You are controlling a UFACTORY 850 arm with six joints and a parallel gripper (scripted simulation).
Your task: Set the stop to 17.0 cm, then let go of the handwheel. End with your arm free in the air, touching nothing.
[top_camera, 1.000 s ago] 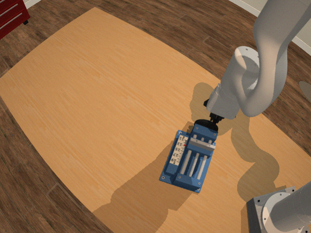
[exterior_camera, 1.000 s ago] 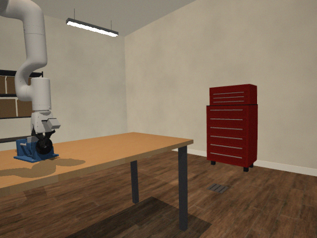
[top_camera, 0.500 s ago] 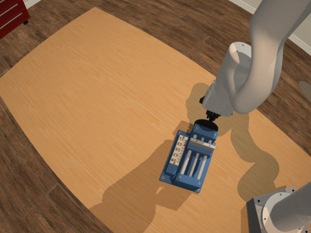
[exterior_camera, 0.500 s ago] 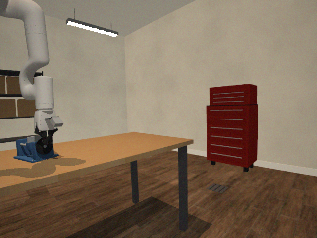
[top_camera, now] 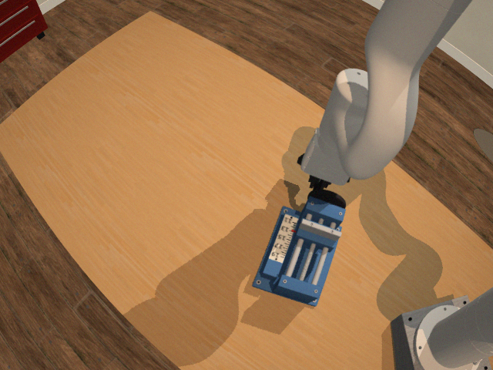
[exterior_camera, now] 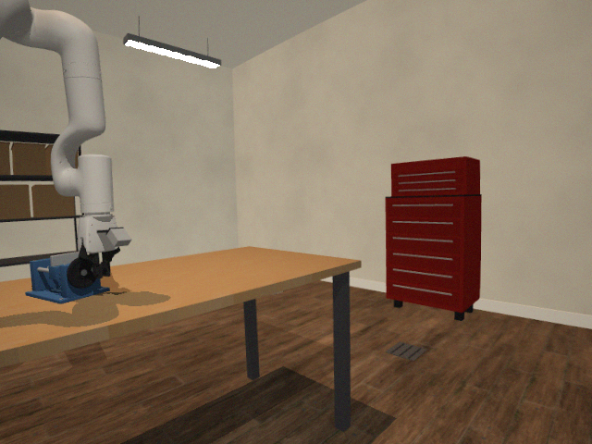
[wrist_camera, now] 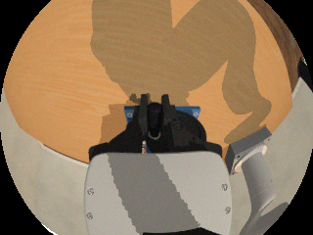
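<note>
The black handwheel lies 20 mm to the left of my hand and 20 mm behind it. Round my hand: grey stop bar (100 mm to the left, 70 mm behind, 10 mm above).
</note>
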